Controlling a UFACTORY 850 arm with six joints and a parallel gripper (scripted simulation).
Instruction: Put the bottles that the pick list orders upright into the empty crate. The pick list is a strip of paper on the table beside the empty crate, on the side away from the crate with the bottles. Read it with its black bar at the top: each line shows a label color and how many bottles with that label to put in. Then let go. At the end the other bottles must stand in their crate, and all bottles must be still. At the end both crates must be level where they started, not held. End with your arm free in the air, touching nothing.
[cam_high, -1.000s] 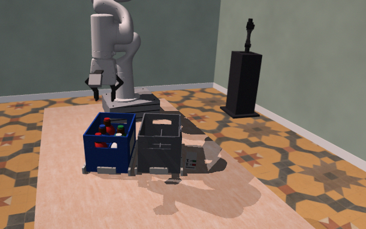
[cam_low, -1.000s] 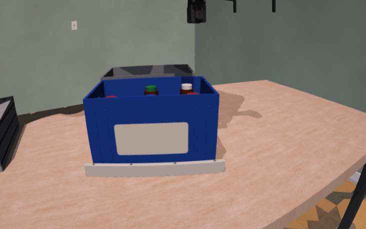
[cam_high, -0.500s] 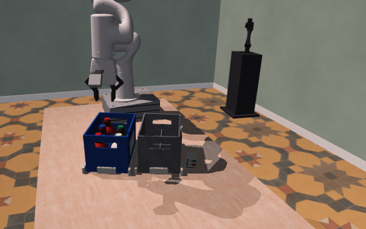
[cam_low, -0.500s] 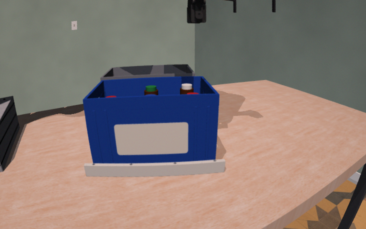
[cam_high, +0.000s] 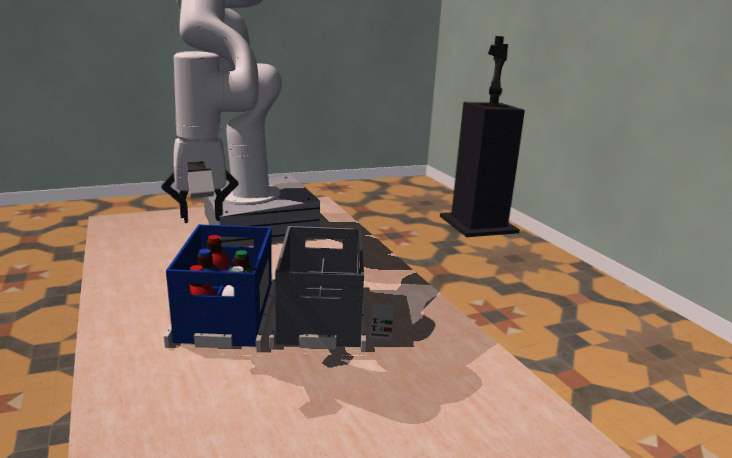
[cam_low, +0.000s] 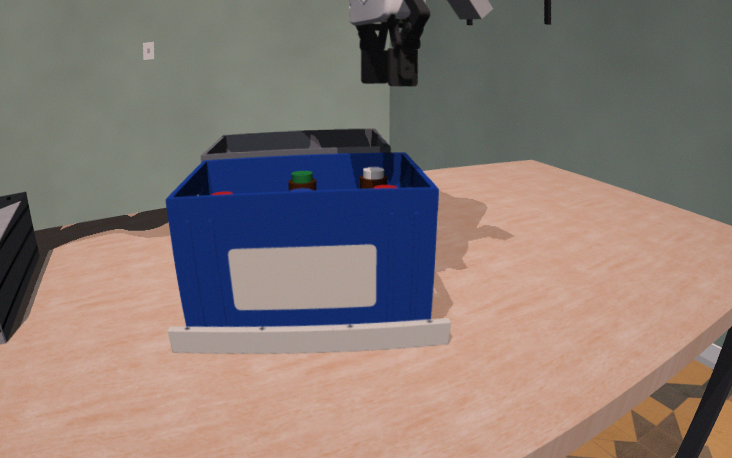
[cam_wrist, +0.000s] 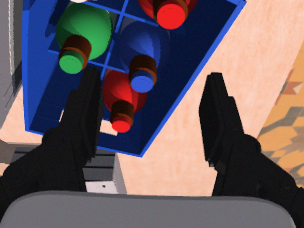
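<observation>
Now: the red-label bottle 10 mm behind my hand, 20 mm to the right of it and 200 mm below it. From my hand the other things lie so: white-cap bottle (10 mm ahead, 70 mm to the left, 200 mm below); blue crate (90 mm behind, 50 mm to the left, 210 mm below); blue-capped bottle (100 mm behind, 200 mm below).
</observation>
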